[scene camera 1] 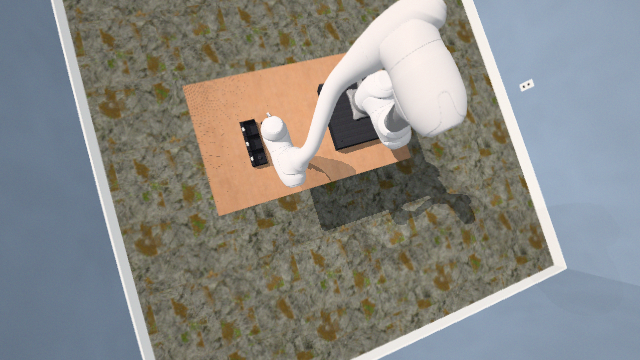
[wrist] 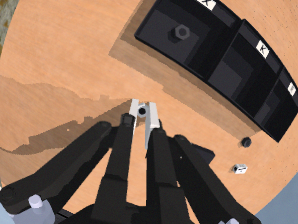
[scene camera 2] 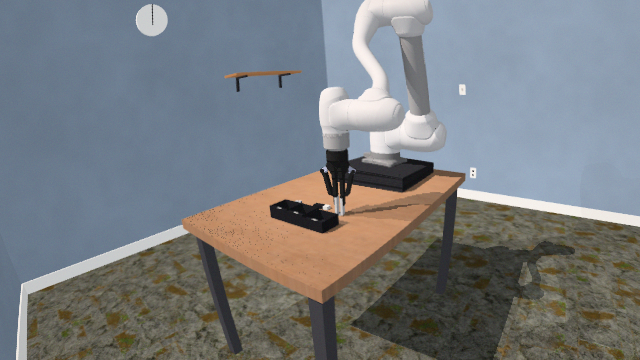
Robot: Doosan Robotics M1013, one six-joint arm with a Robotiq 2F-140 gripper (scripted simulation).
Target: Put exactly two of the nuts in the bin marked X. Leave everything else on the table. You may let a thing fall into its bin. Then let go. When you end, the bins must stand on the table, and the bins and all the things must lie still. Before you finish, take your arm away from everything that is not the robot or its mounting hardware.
Scene:
black bin row: scene camera 1; wrist 245,78; scene camera 2
same spot on black bin row: [scene camera 2: 306,216] = [scene camera 1: 250,151]

